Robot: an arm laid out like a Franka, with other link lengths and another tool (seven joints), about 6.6 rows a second.
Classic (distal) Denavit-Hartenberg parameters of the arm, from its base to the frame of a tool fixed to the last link. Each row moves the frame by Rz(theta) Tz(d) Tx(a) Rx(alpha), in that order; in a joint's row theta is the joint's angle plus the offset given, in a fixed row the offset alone. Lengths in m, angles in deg.
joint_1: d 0.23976; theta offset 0; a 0; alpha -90
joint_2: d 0; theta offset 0; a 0; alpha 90
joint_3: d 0.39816; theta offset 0; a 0.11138; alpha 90
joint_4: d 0; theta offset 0; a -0.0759; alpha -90
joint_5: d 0.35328; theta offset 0; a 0; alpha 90
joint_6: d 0; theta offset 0; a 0.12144; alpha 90
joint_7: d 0.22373; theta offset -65; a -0.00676; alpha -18
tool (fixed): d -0.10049; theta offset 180; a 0; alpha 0
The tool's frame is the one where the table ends.
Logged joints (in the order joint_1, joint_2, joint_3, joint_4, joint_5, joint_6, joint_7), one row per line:
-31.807, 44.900, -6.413, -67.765, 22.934, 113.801, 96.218
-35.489, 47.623, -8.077, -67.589, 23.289, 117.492, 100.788
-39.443, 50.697, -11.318, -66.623, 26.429, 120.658, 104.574
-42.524, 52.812, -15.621, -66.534, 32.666, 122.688, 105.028
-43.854, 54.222, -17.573, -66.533, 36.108, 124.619, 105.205
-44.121, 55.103, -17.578, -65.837, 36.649, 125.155, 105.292
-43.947, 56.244, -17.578, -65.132, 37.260, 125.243, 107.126
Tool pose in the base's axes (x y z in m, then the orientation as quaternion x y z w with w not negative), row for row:
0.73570, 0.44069, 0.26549, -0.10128, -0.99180, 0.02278, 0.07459
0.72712, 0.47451, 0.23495, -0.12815, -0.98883, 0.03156, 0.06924
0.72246, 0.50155, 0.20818, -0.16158, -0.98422, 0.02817, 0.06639
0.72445, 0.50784, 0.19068, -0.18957, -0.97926, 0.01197, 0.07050
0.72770, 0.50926, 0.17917, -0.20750, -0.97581, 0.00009, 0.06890
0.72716, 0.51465, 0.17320, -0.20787, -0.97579, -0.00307, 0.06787
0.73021, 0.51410, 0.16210, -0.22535, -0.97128, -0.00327, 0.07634
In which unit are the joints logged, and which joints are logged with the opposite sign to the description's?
The joints are logged in degrees. Opposite sign: joint_1.
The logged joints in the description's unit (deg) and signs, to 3 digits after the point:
31.807, 44.900, -6.413, -67.765, 22.934, 113.801, 96.218
35.489, 47.623, -8.077, -67.589, 23.289, 117.492, 100.788
39.443, 50.697, -11.318, -66.623, 26.429, 120.658, 104.574
42.524, 52.812, -15.621, -66.534, 32.666, 122.688, 105.028
43.854, 54.222, -17.573, -66.533, 36.108, 124.619, 105.205
44.121, 55.103, -17.578, -65.837, 36.649, 125.155, 105.292
43.947, 56.244, -17.578, -65.132, 37.260, 125.243, 107.126

